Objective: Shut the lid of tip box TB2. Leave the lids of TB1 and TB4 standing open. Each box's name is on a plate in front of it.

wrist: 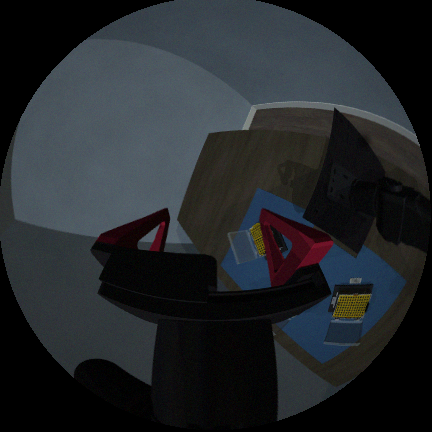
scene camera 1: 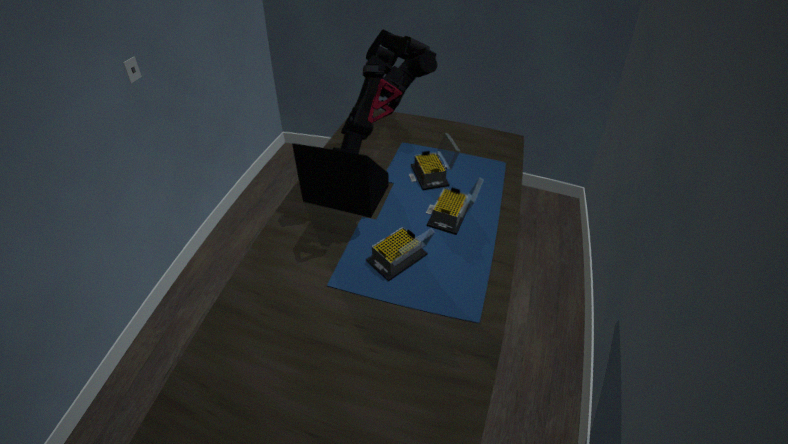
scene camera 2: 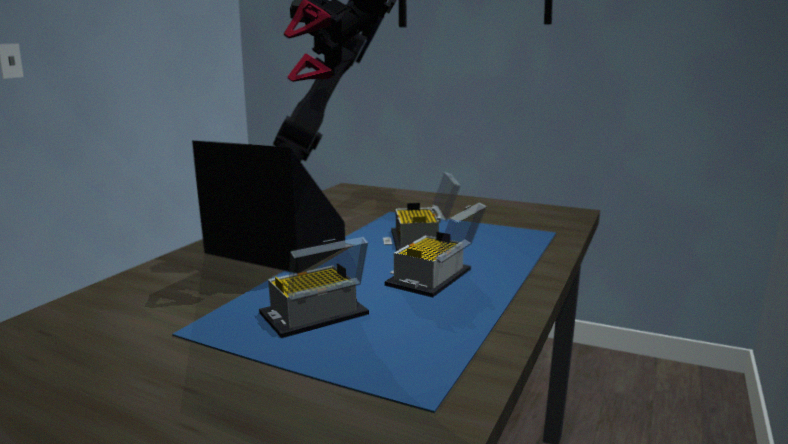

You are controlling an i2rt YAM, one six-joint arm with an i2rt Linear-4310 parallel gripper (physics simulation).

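Where they show: gripper, fingertip midpoint: [wrist: 214, 212] [scene camera 1: 371, 115] [scene camera 2: 287, 58]; arm's base, origin of the base link: [wrist: 353, 194] [scene camera 1: 347, 158] [scene camera 2: 275, 178].
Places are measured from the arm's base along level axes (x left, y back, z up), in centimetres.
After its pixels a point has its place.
Note:
Three grey tip boxes with yellow racks stand on the blue mat, each with its clear lid open: a near box [scene camera 1: 392, 245] {y -20.2, x -25.0, z -11.0 cm} [scene camera 2: 322, 305] [wrist: 257, 240] {y -23.5, x -26.2, z -10.9 cm}, a middle box [scene camera 1: 450, 202] [scene camera 2: 414, 268] {y -34.1, x -8.9, z -12.7 cm} and a far box [scene camera 1: 430, 163] {y -25.8, x 17.2, z -10.9 cm} [scene camera 2: 417, 229] [wrist: 352, 306] {y -25.7, x 17.6, z -10.9 cm}. Their lids are the near lid [scene camera 1: 424, 241] {y -29.7, x -27.4, z -4.6 cm} [scene camera 2: 352, 259] {y -30.1, x -26.7, z -5.0 cm} [wrist: 245, 246] {y -27.1, x -28.4, z -8.0 cm}, middle lid [scene camera 1: 475, 190] {y -42.5, x -5.6, z -2.1 cm} [scene camera 2: 465, 223] {y -42.9, x -6.9, z -3.8 cm} and far lid [scene camera 1: 449, 150] {y -32.3, x 20.6, z -6.2 cm} [scene camera 2: 446, 195] {y -31.5, x 21.9, z -6.6 cm} [wrist: 343, 332] {y -32.3, x 20.2, z -6.6 cm}. White name plates [scene camera 1: 412, 177] {y -19.7, x 14.4, z -16.4 cm} [scene camera 2: 387, 240] {y -19.6, x 14.5, z -16.4 cm} [wrist: 355, 281] {y -20.0, x 14.7, z -16.4 cm} are too small to read, so I cannot tell which is TB2. My gripper [scene camera 1: 384, 104] [scene camera 2: 298, 48] {y -12.5, x -13.0, z 24.8 cm} [wrist: 214, 212] {y -12.5, x -13.0, z 24.8 cm} is open, empty, high above the table. In the wrist view it mostly hides the middle box.
The black arm base [scene camera 1: 336, 182] {y 1.8, x -7.7, z -4.4 cm} [scene camera 2: 242, 204] {y 3.7, x -7.5, z -4.1 cm} [wrist: 345, 185] {y -0.2, x -2.6, z 4.3 cm} stands beside one long edge of the blue mat [scene camera 1: 435, 292] {y -34.8, x -35.4, z -16.6 cm} [scene camera 2: 386, 364] {y -38.9, x -35.5, z -16.6 cm} [wrist: 390, 280]. The wooden table [scene camera 1: 330, 352] {y -10.9, x -60.3, z -16.9 cm} [scene camera 2: 99, 364] {y 0.5, x -50.7, z -16.9 cm} [wrist: 215, 175] {y -2.7, x -73.6, z -16.9 cm} extends around it. Walls rise beyond the table.

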